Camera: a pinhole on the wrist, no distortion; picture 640 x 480 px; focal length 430.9 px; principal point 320.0 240.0 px. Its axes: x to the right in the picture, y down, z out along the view. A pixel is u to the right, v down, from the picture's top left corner.
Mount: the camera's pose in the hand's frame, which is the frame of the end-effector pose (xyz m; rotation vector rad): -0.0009 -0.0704 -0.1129 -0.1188 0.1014 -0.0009
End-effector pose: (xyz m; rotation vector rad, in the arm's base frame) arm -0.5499 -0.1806 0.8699 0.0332 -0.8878 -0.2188
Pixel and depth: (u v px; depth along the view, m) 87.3 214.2 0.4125
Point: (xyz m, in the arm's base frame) -0.9152 -0.1677 0.9285
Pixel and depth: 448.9 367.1 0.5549
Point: -0.6967 -0.0475 1.3089
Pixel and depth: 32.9 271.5 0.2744
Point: -0.7821 -0.1547 0.8592
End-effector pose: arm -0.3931 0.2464 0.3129 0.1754 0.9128 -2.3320
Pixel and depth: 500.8 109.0 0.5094
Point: -0.6645 -0.0444 0.6106
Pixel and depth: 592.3 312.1 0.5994
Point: -0.6416 -0.3076 0.4355
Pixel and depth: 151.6 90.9 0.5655
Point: -0.3321 0.1196 0.8481
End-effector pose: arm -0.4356 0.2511 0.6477 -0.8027 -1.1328 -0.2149
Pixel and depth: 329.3 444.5 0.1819
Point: -0.4473 0.3195 0.6593
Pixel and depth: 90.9 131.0 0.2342
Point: -0.6333 0.2483 0.6320
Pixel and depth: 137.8 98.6 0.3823
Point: -0.7825 0.3145 0.6645
